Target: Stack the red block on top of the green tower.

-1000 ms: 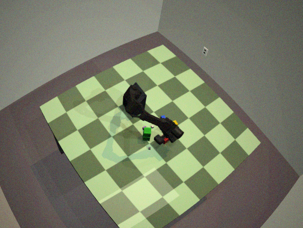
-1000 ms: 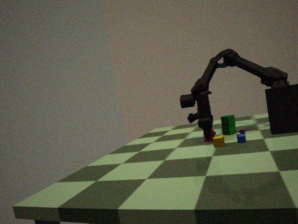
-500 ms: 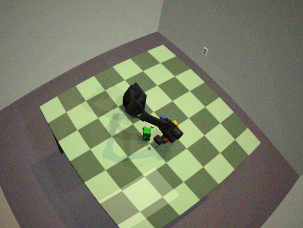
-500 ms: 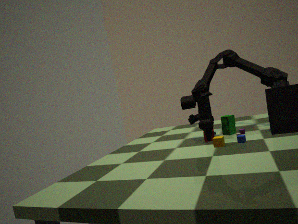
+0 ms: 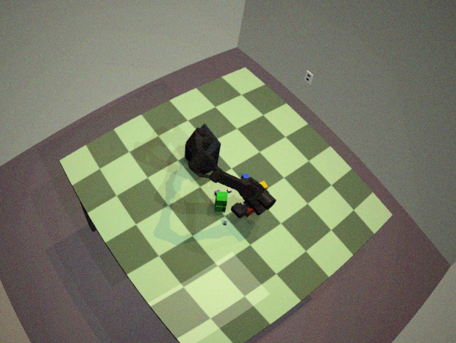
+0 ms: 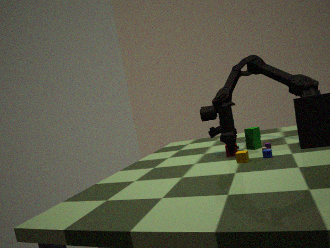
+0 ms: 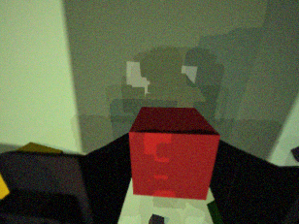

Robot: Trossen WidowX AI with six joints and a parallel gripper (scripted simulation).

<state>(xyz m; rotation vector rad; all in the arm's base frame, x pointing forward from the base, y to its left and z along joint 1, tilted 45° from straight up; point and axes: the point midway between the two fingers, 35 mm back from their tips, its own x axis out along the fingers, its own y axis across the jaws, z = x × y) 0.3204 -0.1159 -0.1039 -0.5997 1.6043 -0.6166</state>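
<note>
Now: gripper tip 150 mm past the purple cube and 50 mm to the left of it. From my gripper tip the other things lie so: tiny dark cube (10 mm behind, 120 mm to the right); yellow cube (50 mm behind, 130 mm to the left, 10 mm above); red block (20 mm above).
</note>
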